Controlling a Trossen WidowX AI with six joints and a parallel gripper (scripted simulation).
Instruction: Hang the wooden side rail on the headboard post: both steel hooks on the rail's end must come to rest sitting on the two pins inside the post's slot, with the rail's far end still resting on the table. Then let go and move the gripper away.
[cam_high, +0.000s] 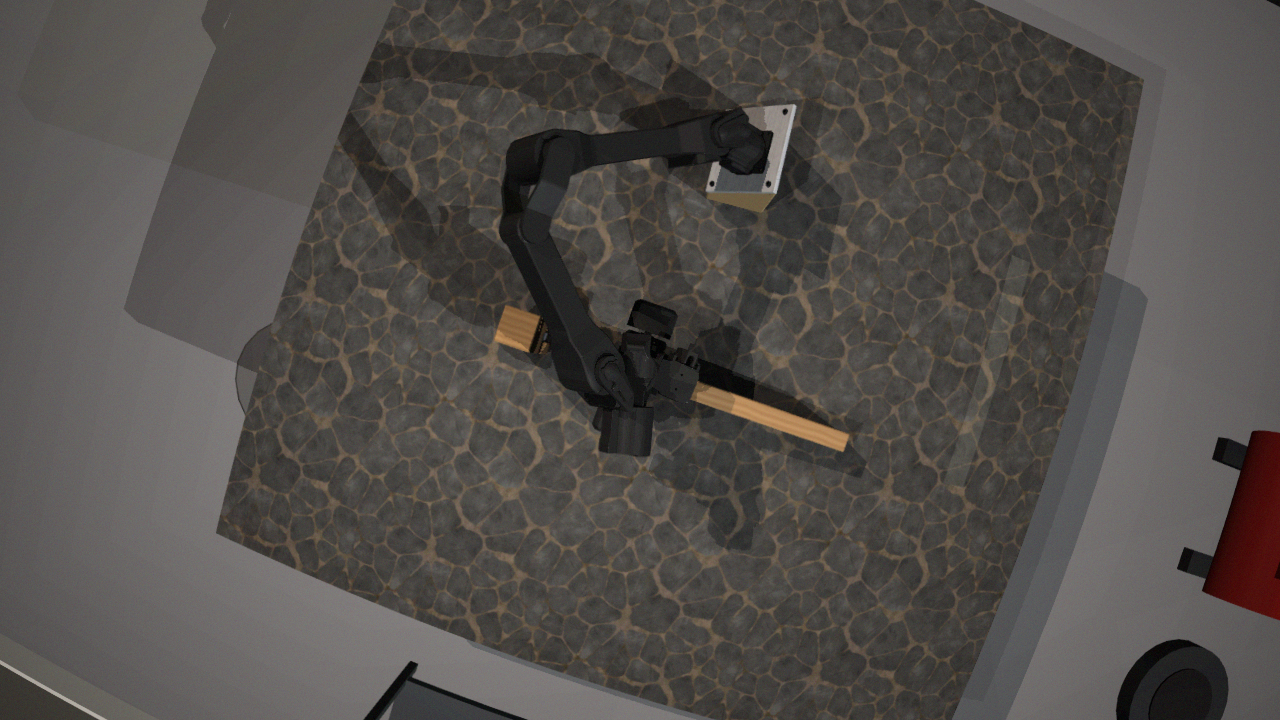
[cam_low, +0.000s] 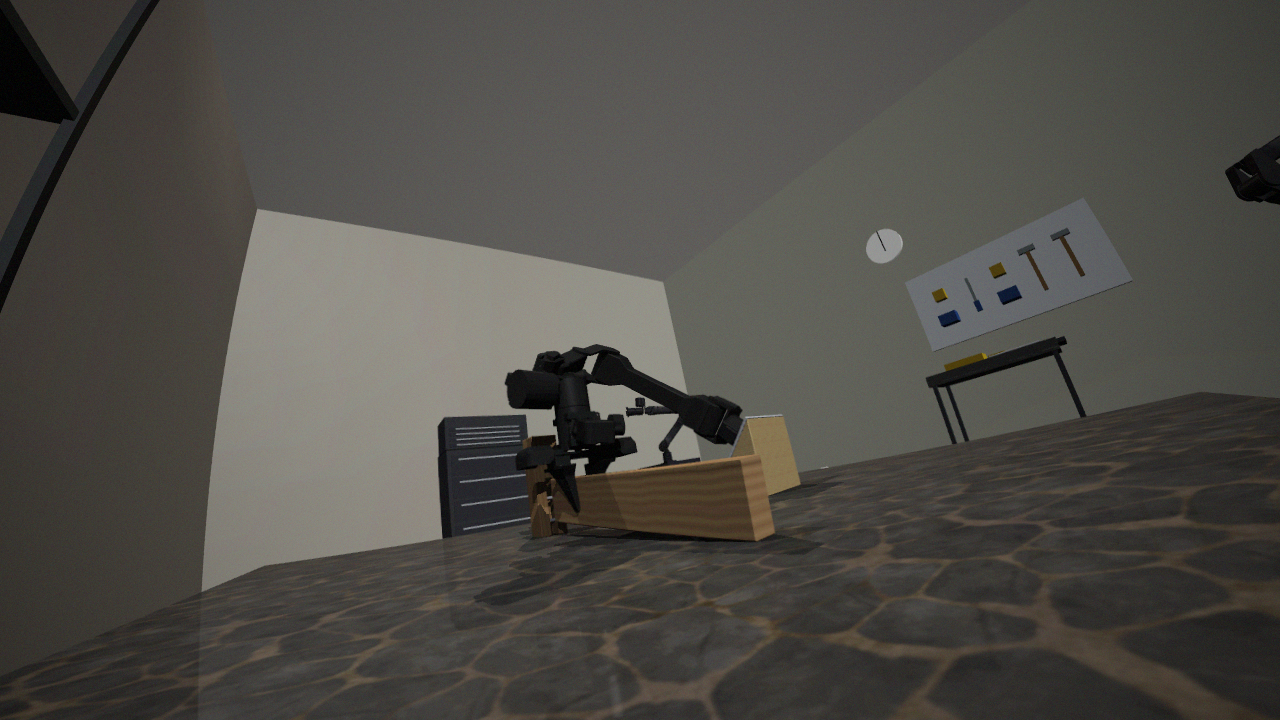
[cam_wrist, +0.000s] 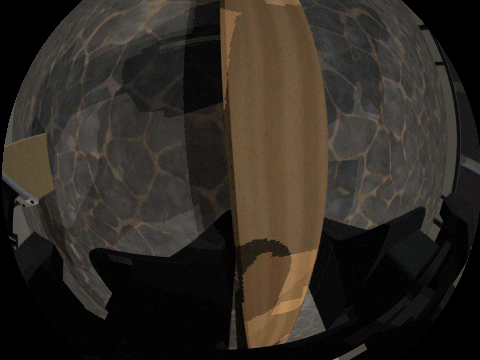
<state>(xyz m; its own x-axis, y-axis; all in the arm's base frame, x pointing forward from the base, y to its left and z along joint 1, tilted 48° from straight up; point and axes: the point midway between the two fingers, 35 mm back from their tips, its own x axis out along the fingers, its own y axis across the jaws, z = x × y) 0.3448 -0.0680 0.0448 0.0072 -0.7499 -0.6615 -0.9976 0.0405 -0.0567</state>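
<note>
Now: the headboard post 10 mm behind my gripper tip, 160 mm to the right of it and 40 mm above it.
</note>
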